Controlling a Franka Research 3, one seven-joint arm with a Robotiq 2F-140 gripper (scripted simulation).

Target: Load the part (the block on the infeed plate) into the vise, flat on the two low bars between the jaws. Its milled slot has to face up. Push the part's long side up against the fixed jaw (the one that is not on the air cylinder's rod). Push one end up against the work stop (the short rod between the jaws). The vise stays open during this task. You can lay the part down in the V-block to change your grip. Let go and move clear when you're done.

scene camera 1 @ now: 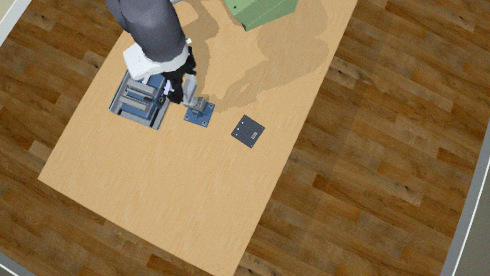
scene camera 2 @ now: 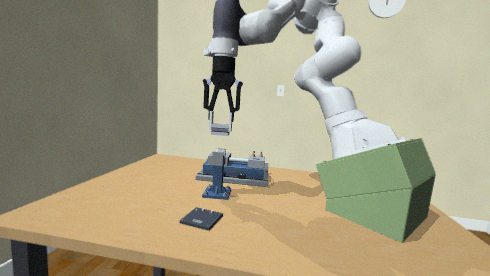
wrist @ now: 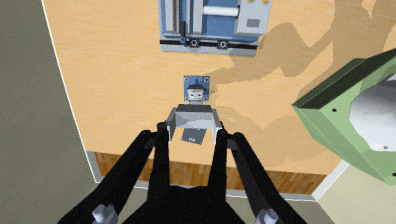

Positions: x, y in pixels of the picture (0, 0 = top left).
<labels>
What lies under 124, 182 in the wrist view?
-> The gripper.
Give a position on a grey part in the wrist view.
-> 187, 115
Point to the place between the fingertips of the gripper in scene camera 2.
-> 220, 130
</labels>
